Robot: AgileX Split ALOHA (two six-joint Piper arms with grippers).
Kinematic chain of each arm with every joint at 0, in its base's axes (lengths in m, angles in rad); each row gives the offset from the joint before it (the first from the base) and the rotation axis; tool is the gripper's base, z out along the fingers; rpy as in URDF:
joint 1: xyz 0 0 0.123 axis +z
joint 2: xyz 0 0 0 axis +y
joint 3: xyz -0.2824 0 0.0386 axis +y
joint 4: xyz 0.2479 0 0.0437 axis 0.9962 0 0.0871
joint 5: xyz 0 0 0 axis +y
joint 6: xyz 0.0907 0 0.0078 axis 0.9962 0 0.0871
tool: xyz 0 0 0 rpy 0 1.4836 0
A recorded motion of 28 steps. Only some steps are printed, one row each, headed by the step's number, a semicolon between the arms.
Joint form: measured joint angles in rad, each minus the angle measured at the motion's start. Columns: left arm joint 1, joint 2, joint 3, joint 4, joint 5, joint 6; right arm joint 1, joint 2, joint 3, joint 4, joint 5, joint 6.
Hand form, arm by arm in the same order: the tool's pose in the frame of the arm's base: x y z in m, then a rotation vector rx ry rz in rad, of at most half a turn. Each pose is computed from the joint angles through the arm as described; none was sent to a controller.
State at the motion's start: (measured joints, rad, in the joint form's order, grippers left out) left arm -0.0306 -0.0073 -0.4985 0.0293 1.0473 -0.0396; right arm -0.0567 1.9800 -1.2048 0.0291 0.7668 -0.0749
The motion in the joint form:
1: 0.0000 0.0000 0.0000 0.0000 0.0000 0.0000; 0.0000 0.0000 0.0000 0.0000 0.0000 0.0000
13: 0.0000 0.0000 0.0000 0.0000 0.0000 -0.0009; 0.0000 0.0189 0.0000 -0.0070 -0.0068 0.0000
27: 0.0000 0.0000 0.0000 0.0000 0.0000 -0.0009; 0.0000 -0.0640 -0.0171 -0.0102 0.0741 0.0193
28: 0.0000 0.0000 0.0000 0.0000 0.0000 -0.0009; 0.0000 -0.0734 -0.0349 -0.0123 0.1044 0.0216
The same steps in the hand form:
1: -0.0052 0.0025 0.2778 -0.0103 2.0247 -0.0094; 0.3654 -0.0189 0.1340 0.0024 3.0244 0.0208
13: -0.0052 0.0025 0.2778 -0.0112 2.0247 -0.0100; 0.3661 -0.0194 0.1272 -0.0045 3.0368 0.0139
27: -0.0052 0.0025 0.2778 -0.0112 2.0247 -0.0100; 0.3609 -0.0192 0.1603 0.0194 3.0179 0.0120
28: -0.0052 0.0025 0.2778 -0.0112 2.0247 -0.0100; 0.3616 -0.0193 0.1675 0.0203 3.0211 0.0104

